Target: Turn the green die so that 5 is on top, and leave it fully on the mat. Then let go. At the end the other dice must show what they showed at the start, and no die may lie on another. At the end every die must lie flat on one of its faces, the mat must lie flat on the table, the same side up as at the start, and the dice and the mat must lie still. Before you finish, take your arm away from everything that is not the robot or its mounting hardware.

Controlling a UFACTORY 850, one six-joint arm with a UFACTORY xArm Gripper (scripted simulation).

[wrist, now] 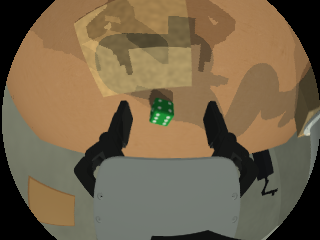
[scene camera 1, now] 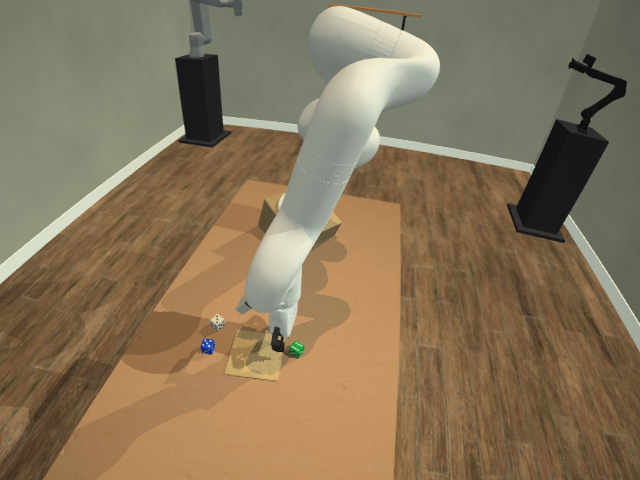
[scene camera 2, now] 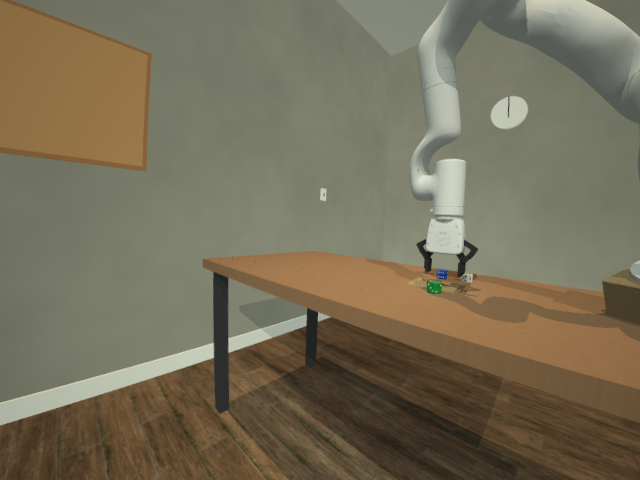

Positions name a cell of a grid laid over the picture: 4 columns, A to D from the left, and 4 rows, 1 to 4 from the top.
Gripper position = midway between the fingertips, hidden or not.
In view: my gripper (scene camera 2: C3) and a tan mat (scene camera 1: B3).
My gripper also shows in the wrist view (wrist: C2) and in scene camera 1 (scene camera 1: B3).
